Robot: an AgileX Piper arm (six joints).
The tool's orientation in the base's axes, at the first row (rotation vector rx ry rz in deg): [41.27 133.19 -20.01]
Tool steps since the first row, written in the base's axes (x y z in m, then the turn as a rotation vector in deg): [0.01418 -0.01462 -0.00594 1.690 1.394 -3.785]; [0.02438 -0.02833 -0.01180 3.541 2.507 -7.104]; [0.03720 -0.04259 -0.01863 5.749 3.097 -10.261]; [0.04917 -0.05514 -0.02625 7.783 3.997 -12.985]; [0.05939 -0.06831 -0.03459 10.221 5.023 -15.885]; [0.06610 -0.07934 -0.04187 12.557 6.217 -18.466]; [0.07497 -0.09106 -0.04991 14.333 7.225 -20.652]
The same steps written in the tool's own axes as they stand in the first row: [-0.01073 -0.00330 0.01800 2.046 2.317 3.094]; [-0.01868 -0.00819 0.03347 3.566 4.475 6.046]; [-0.02782 -0.01194 0.05127 4.544 6.407 9.286]; [-0.03522 -0.01476 0.06848 5.465 8.466 11.984]; [-0.04129 -0.01906 0.08557 6.303 10.872 14.970]; [-0.04503 -0.02372 0.09913 7.059 13.338 17.595]; [-0.04988 -0.02765 0.11468 7.823 15.307 19.714]
